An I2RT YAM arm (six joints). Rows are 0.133 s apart.
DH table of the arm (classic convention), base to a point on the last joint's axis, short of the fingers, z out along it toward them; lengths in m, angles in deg. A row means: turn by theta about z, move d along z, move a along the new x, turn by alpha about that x. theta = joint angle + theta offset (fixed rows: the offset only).
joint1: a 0.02; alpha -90; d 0.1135; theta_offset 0
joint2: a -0.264; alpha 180; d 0; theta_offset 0
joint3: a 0.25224; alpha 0; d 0; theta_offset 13.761
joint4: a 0.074; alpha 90; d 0; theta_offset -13.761
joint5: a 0; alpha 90; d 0; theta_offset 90
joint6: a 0; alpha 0; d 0.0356; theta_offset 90
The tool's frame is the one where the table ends.
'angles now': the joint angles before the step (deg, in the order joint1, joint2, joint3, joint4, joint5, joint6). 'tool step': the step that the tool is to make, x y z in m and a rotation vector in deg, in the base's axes. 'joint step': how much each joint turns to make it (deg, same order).
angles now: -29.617, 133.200, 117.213, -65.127, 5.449, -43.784
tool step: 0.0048, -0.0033, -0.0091, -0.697, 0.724, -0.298
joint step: 0.015, 1.969, 1.343, 0.324, 1.000, 0.164
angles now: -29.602, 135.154, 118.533, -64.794, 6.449, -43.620
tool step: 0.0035, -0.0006, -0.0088, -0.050, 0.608, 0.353
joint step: 0.168, 1.393, 0.464, 0.452, 0.313, -0.235
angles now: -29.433, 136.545, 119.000, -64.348, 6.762, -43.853
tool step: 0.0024, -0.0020, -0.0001, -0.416, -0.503, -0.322
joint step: -0.056, 0.577, 0.954, 0.236, 0.153, 0.248
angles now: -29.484, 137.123, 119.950, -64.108, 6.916, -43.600
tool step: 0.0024, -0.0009, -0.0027, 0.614, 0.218, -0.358
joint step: 0.020, 1.121, 1.417, -0.839, -0.367, 0.440
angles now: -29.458, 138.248, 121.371, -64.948, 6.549, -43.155
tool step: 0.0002, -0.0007, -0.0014, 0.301, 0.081, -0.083
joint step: -0.076, 0.313, 0.257, -0.167, -0.219, 0.038
